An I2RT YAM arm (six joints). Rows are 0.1 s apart.
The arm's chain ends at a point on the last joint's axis. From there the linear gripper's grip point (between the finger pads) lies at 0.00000 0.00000 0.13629 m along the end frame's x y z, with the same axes.
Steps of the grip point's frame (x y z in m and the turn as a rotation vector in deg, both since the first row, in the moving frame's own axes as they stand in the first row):
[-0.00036, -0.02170, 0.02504, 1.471, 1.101, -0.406]
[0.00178, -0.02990, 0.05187, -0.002, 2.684, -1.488]
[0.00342, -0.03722, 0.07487, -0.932, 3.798, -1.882]
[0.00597, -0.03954, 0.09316, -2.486, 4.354, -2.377]
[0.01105, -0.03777, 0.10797, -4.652, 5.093, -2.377]
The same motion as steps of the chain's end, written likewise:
[-0.00297, -0.01819, 0.02511, 1.471, 1.101, -0.406]
[-0.00460, -0.02982, 0.05202, -0.002, 2.684, -1.488]
[-0.00564, -0.03929, 0.07519, -0.932, 3.798, -1.882]
[-0.00449, -0.04523, 0.09368, -2.486, 4.354, -2.377]
[-0.00126, -0.04855, 0.10896, -4.652, 5.093, -2.377]

